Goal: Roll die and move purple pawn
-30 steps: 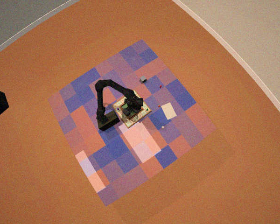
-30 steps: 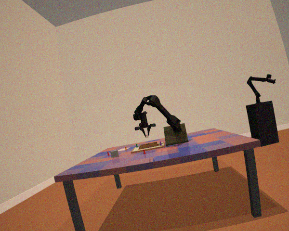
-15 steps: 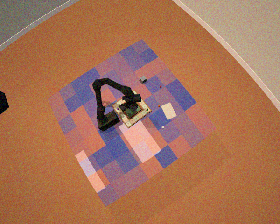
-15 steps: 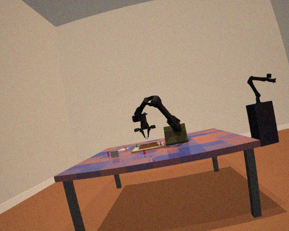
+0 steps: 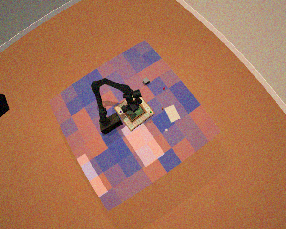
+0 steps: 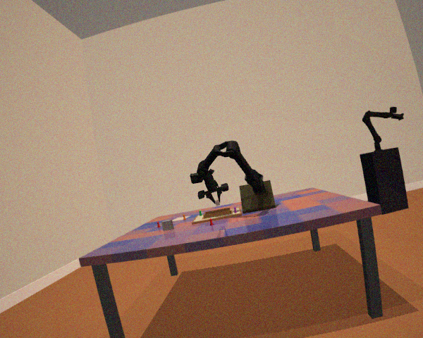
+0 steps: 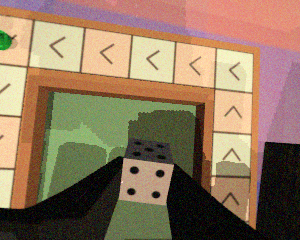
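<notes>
My gripper tip is 100 mm past the purple pawn, 90 mm to the right of it and 50 mm above it. The rest, counted from my gripper tip: green tray: 70 mm below, 20 mm to the left, 10 mm ahead; white die: right at my gripper tip; green pawn: 130 mm ahead, 90 mm to the right, 50 mm below.
</notes>
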